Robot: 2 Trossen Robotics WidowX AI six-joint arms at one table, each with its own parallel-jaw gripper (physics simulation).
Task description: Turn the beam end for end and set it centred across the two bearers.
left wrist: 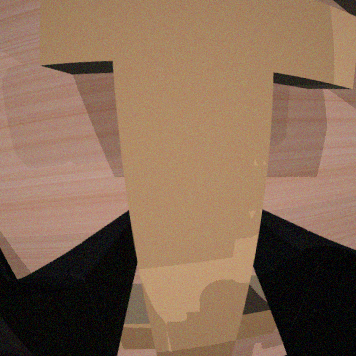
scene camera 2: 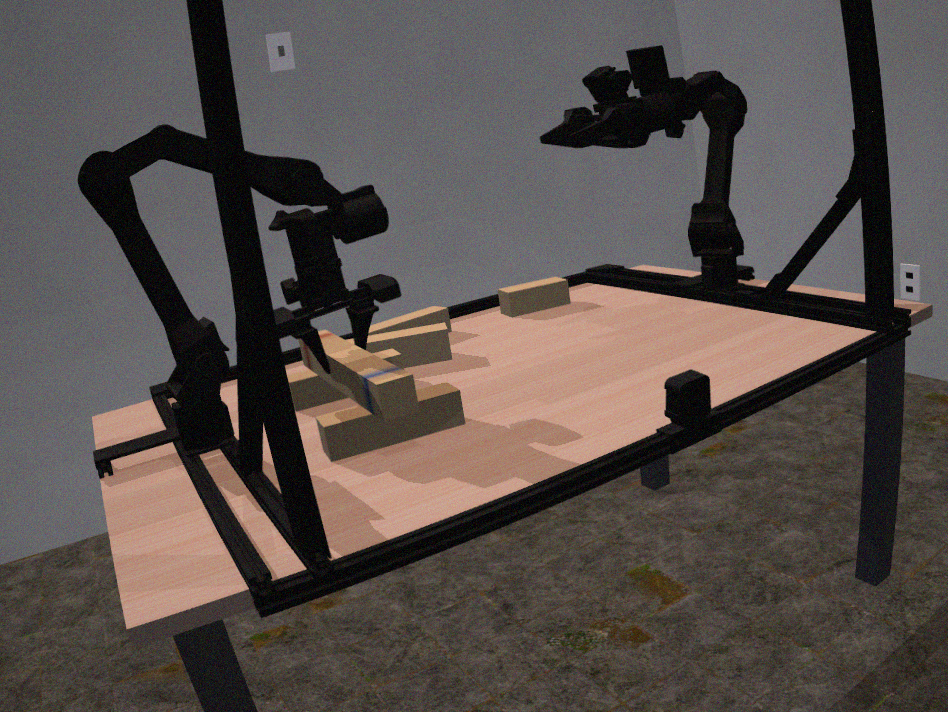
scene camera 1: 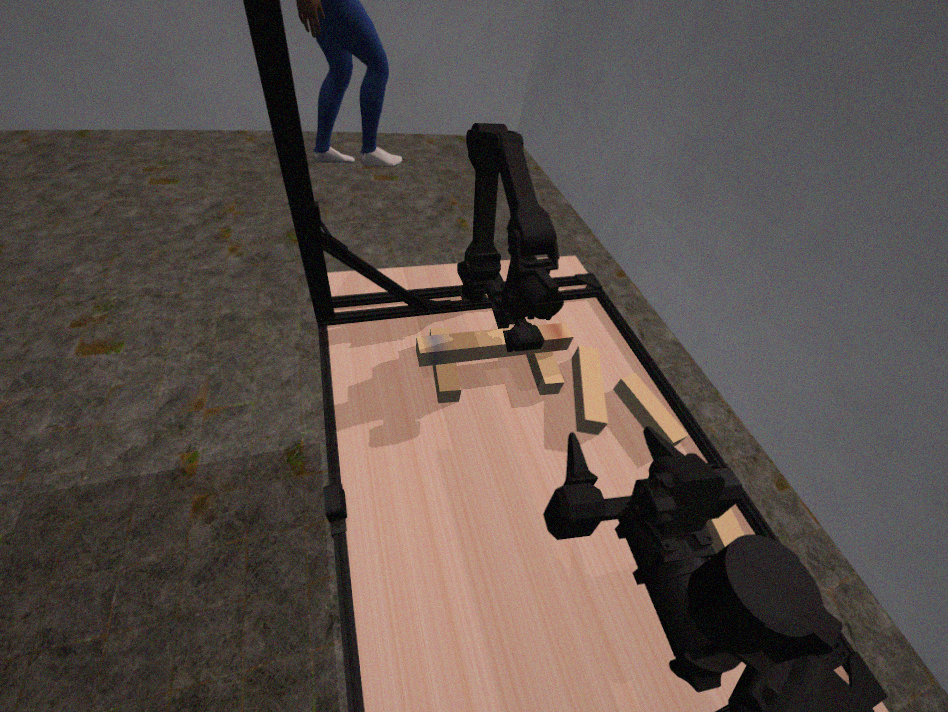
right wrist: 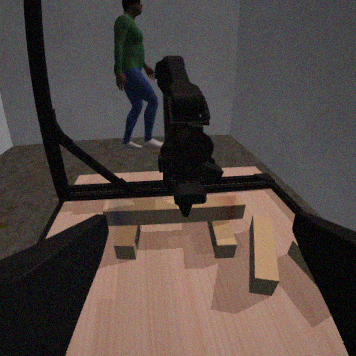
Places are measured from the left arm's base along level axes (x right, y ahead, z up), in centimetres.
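Where they show: left gripper, fingertip midpoint: [left wrist: 190, 215] [scene camera 1: 506, 343] [right wrist: 183, 210]; right gripper, fingertip midpoint: [scene camera 2: 554, 139] [scene camera 1: 609, 431] [right wrist: 202, 223]; left arm's base, origin of the base link: [scene camera 2: 207, 444] [scene camera 1: 472, 294] [right wrist: 171, 184]; right arm's base, origin of the base link: [scene camera 2: 721, 287].
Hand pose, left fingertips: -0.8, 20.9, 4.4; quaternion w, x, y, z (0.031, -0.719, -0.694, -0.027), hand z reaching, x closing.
Things, the pixels of their top centre, and the offset from my left fingertips, as dx, dy, dz.
- long wooden beam, middle of its top: [left wrist: 198, 292] [scene camera 2: 346, 352] [scene camera 1: 498, 336] [right wrist: 174, 202] +2.2, -0.1, +2.4
- block, middle of its top: [scene camera 2: 532, 284] [scene camera 1: 731, 534] -25.9, +47.3, -1.6
The long wooden beam [scene camera 1: 475, 348] [scene camera 2: 390, 383] [left wrist: 192, 150] [right wrist: 150, 216] lies across the two bearers, with its blue band at the picture's left and its red band at the right in scene camera 1. One bearer [scene camera 1: 446, 385] [scene camera 2: 352, 439] [right wrist: 127, 240] is under the blue-banded part, the other bearer [scene camera 1: 547, 373] [scene camera 2: 310, 389] [right wrist: 223, 237] under the red-banded part. Beam ends overhang both. Whether it bears fully on them is hard to tell. My left gripper [scene camera 1: 524, 344] [scene camera 2: 343, 358] [left wrist: 190, 215] is shut on the beam. My right gripper [scene camera 1: 610, 433] [scene camera 2: 567, 140] is open, raised and empty.
Two loose wooden blocks [scene camera 1: 590, 390] [scene camera 1: 651, 406] lie right of the bearers in scene camera 1. Another block [scene camera 1: 728, 524] [scene camera 2: 534, 297] lies partly behind the right arm there. Black rails and an upright post [scene camera 1: 279, 130] edge the table. A person stands beyond it.
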